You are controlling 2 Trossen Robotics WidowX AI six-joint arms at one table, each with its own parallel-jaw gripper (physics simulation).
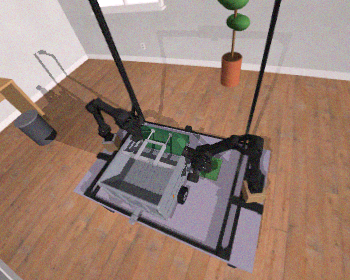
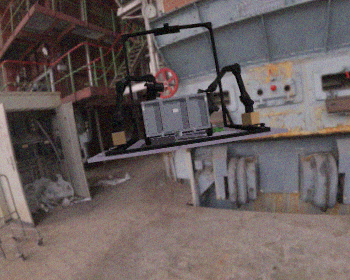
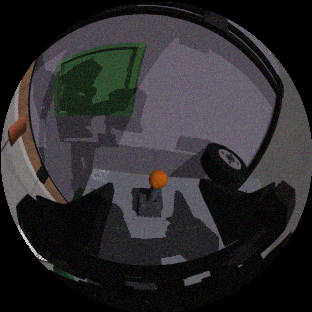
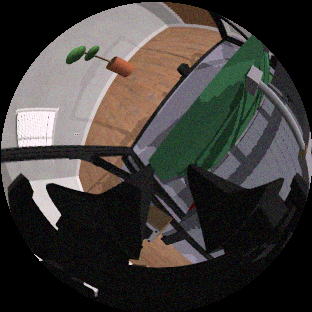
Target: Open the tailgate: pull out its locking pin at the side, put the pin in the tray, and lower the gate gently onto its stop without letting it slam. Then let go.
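Places are measured from the left arm's base along level axes (x back, y up, z left), in centimetres.
Where they show: left gripper, fingertip midpoint: (image 1: 190, 171) (image 3: 156, 185); right gripper, fingertip midpoint: (image 1: 140, 127) (image 4: 170, 168); left arm's base, link origin: (image 1: 254, 187) (image 2: 249, 112); right arm's base, link origin: (image 1: 109, 137) (image 2: 117, 132).
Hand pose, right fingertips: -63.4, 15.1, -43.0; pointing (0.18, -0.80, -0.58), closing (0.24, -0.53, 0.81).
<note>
Things, the pixels of their top centre, and the offset from my right fingertips, as dx, dy, dz.
- grey cart, top centre: (image 3: 188, 278) (image 1: 142, 163) (image 2: 173, 98) +4.7, +2.3, +29.4
- locking pin, top centre: (image 3: 148, 210) +28.2, -14.1, +27.0
- green tray, top centre: (image 3: 84, 79) (image 1: 210, 166) (image 2: 214, 128) +42.9, -24.5, +21.7
- black wheel, top centre: (image 3: 238, 185) (image 1: 181, 192) +23.0, -16.3, +40.3
A grey cart (image 1: 146, 178) (image 2: 176, 115) stands on the table with a green tailgate (image 1: 165, 139) (image 4: 197, 127) upright at its far end. My right gripper (image 1: 136, 133) (image 2: 151, 93) (image 4: 170, 168) is shut on the tailgate's top edge at its corner. The locking pin (image 3: 158, 179), with an orange knob, sits in a dark bracket on the cart's side. My left gripper (image 1: 193, 165) (image 2: 208, 97) (image 3: 156, 185) is open, its fingers on either side of the knob and not touching it. The green tray (image 1: 216, 169) (image 3: 99, 81) (image 2: 218, 129) lies on the table just beyond the left gripper.
A black wheel (image 3: 224, 162) (image 1: 183, 194) sits close to the right of the pin. Grey bars (image 1: 154, 144) lie across the cart's bed. Black frame posts (image 1: 118, 61) rise from the table. Wooden blocks (image 1: 253, 194) carry the arm bases.
</note>
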